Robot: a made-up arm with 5 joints. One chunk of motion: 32 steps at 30 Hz.
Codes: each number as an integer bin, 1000 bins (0 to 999) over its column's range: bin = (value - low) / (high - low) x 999, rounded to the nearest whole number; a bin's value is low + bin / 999 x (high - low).
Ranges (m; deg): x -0.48..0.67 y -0.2..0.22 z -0.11..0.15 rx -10..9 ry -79..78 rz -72..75
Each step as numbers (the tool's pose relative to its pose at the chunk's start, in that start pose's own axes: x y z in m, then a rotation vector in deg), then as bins.
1 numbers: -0.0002 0.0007 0.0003 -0.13 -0.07 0.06
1 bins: 417 477 424 519 502 490
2 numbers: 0.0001 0.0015 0.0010 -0.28 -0.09 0.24
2 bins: 417 479 426 511 502 491
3 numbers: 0.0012 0.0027 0.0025 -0.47 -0.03 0.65
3 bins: 418 482 432 501 502 494
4 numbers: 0.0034 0.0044 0.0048 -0.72 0.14 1.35
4 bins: 420 486 441 488 504 498
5 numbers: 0.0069 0.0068 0.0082 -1.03 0.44 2.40
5 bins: 423 492 454 472 505 506
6 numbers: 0.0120 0.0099 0.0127 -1.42 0.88 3.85
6 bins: 427 499 471 451 508 515
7 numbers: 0.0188 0.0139 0.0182 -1.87 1.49 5.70
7 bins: 433 509 493 427 512 528
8 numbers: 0.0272 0.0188 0.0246 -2.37 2.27 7.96
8 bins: 441 520 517 401 517 543
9 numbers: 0.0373 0.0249 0.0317 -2.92 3.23 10.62
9 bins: 449 535 544 372 523 561
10 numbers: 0.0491 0.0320 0.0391 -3.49 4.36 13.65
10 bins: 460 552 573 342 530 582
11 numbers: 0.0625 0.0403 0.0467 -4.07 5.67 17.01
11 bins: 471 572 602 312 539 605
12 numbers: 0.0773 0.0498 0.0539 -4.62 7.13 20.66
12 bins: 484 594 630 283 548 630
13 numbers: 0.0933 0.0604 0.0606 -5.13 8.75 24.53
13 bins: 498 619 655 256 558 656
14 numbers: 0.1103 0.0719 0.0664 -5.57 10.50 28.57
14 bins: 513 647 678 233 569 683
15 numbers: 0.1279 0.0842 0.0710 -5.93 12.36 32.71
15 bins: 528 676 695 214 581 712
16 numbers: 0.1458 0.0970 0.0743 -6.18 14.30 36.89
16 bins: 544 706 708 201 594 740
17 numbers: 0.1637 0.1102 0.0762 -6.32 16.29 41.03
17 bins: 559 738 715 193 606 768
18 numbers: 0.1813 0.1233 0.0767 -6.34 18.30 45.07
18 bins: 574 769 717 192 619 796
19 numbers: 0.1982 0.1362 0.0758 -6.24 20.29 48.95
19 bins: 589 800 714 198 632 822
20 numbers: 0.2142 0.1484 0.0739 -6.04 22.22 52.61
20 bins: 603 829 707 208 644 847
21 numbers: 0.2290 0.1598 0.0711 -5.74 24.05 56.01
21 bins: 616 856 696 224 656 870
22 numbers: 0.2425 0.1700 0.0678 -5.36 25.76 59.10
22 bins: 628 880 683 244 667 891
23 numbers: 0.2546 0.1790 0.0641 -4.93 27.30 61.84
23 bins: 638 901 669 267 676 910
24 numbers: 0.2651 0.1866 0.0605 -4.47 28.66 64.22
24 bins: 647 920 655 291 685 926
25 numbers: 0.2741 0.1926 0.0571 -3.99 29.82 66.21
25 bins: 655 934 642 316 692 939
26 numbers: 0.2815 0.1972 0.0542 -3.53 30.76 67.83
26 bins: 662 945 631 340 698 950
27 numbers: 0.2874 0.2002 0.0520 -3.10 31.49 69.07
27 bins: 667 952 622 363 703 959
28 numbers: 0.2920 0.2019 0.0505 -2.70 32.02 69.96
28 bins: 671 956 617 384 706 965
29 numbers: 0.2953 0.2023 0.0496 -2.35 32.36 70.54
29 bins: 673 957 613 402 709 969
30 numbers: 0.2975 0.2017 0.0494 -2.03 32.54 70.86
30 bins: 675 955 612 419 710 971
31 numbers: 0.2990 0.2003 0.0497 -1.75 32.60 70.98
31 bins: 677 952 614 434 710 972
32 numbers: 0.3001 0.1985 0.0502 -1.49 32.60 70.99
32 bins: 678 948 616 447 710 972
